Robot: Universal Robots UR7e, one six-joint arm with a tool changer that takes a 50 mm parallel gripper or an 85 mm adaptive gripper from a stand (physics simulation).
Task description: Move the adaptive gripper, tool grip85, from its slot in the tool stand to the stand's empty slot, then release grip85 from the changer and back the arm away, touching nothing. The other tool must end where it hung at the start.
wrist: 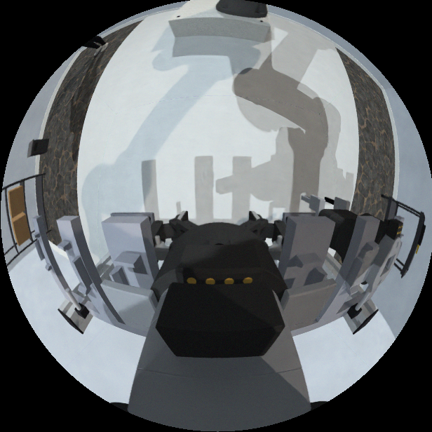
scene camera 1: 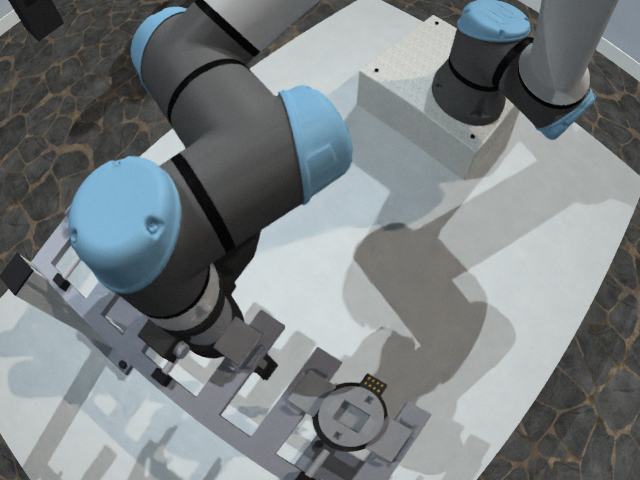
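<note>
The adaptive gripper grip85 is attached to the arm's changer, with its side plates at the prongs of the stand's middle slot. The hooks on those prongs show beyond the plates in the wrist view; whether the plates rest on the prongs I cannot tell. My gripper has its fingers apart, with nothing between them. In the scene view the arm wrist hides part of it. The tool stand has pronged slots. The other tool hangs in the right slot. The left slot is partly hidden by the arm.
The arm's wrist joint is over the left part of the stand. Slot pegs stick out near the tool. The arm base stands on a pale block at the back. A dark block stands near the stand's left end.
</note>
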